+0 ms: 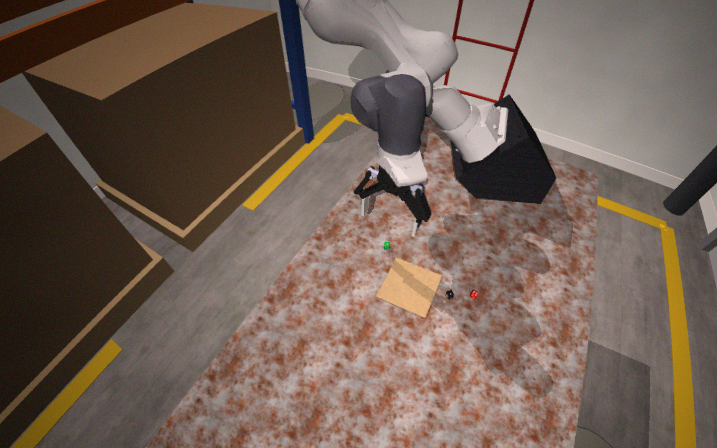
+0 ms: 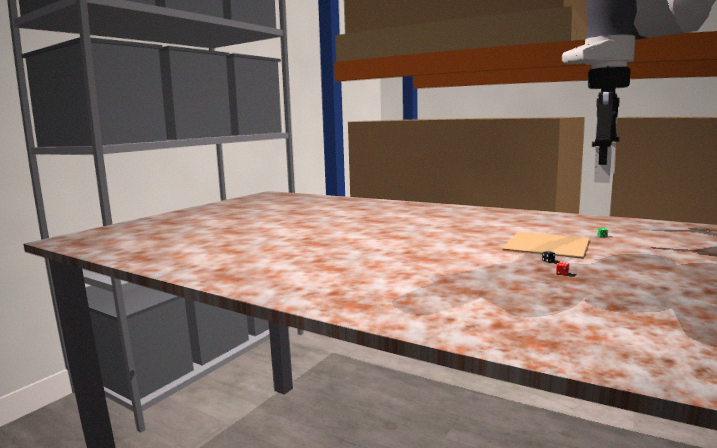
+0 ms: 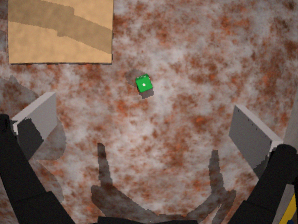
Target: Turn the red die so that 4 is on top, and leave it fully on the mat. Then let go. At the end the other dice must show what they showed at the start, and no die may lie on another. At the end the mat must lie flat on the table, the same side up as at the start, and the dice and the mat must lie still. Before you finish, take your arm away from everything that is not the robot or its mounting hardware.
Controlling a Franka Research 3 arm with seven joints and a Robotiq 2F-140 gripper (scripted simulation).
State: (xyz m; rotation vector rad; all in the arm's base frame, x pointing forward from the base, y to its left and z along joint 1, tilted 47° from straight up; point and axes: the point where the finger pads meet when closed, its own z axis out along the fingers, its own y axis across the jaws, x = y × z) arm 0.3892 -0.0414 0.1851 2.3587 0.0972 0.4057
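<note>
Right now my hand is 120 mm above the green die. Also, from my hand: red die 280 mm to the left, 120 mm below, 50 mm ahead; tan mat 130 mm below, 110 mm to the left, 90 mm ahead; black die 220 mm to the left, 120 mm below, 70 mm ahead.
</note>
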